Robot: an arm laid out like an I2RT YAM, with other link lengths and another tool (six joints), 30 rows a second.
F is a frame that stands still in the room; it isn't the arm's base.
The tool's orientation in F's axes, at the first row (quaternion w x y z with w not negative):
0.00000, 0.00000, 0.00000, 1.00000
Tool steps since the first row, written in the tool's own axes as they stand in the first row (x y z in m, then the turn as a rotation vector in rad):
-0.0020, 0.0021, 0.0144, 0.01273, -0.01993, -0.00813
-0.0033, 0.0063, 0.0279, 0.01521, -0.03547, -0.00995
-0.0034, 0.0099, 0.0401, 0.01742, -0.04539, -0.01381
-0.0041, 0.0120, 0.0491, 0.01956, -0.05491, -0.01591
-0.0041, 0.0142, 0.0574, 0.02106, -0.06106, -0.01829
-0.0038, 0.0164, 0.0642, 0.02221, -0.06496, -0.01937
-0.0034, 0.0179, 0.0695, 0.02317, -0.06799, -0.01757
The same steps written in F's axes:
0.0020, -0.0021, 0.0144, -0.01273, 0.01993, -0.00813
0.0033, -0.0063, 0.0279, -0.01521, 0.03547, -0.00995
0.0034, -0.0099, 0.0401, -0.01742, 0.04539, -0.01381
0.0041, -0.0120, 0.0491, -0.01956, 0.05491, -0.01591
0.0041, -0.0142, 0.0574, -0.02106, 0.06106, -0.01829
0.0038, -0.0164, 0.0642, -0.02221, 0.06496, -0.01937
0.0034, -0.0179, 0.0695, -0.02317, 0.06799, -0.01757

